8 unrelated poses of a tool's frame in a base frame.
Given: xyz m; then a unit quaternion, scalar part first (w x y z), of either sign.
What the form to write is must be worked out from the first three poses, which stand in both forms.
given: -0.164 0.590 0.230 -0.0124 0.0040 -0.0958 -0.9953
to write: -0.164 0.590 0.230 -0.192 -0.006 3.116
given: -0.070 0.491 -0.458 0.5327 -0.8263 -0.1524 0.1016
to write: -0.070 0.491 -0.458 -2.022 -0.337 -0.153
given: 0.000 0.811 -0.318 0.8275 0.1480 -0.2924 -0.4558
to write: 0.000 0.811 -0.318 -0.028 -0.667 -1.016
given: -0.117 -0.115 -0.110 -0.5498 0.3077 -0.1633 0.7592
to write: -0.117 -0.115 -0.110 -0.119 0.703 -1.844
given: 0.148 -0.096 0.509 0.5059 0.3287 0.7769 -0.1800
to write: 0.148 -0.096 0.509 2.176 0.731 -1.945
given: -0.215 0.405 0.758 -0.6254 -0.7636 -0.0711 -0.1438
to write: -0.215 0.405 0.758 1.757 0.314 0.075
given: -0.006 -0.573 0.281 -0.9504 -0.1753 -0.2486 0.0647
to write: -0.006 -0.573 0.281 0.421 0.467 -0.238
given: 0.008 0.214 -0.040 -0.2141 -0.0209 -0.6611 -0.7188
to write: 0.008 0.214 -0.040 -1.439 0.318 2.842
